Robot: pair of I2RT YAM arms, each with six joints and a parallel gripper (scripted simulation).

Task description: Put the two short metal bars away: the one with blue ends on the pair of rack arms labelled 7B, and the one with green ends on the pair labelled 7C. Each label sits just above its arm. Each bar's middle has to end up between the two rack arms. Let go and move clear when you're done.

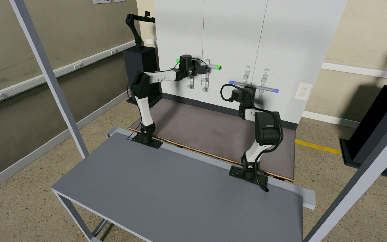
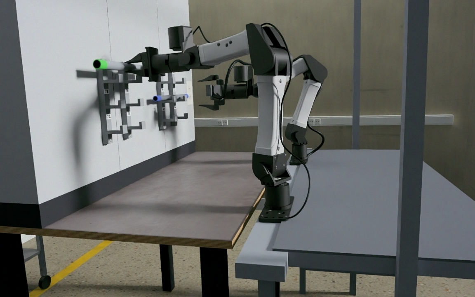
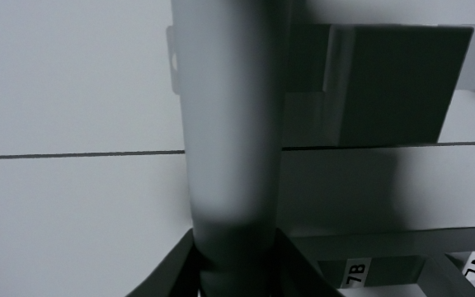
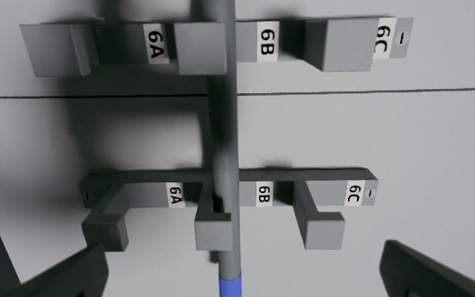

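My right hand is 120 mm short of the blue-ended bar and 10 mm above it. Round my right hand: white wall panel (270 mm ahead, 210 mm to the left, 150 mm above); then wall socket plate (160 mm ahead, 300 mm to the right); then green-ended bar (90 mm ahead, 400 mm to the left, 90 mm above).
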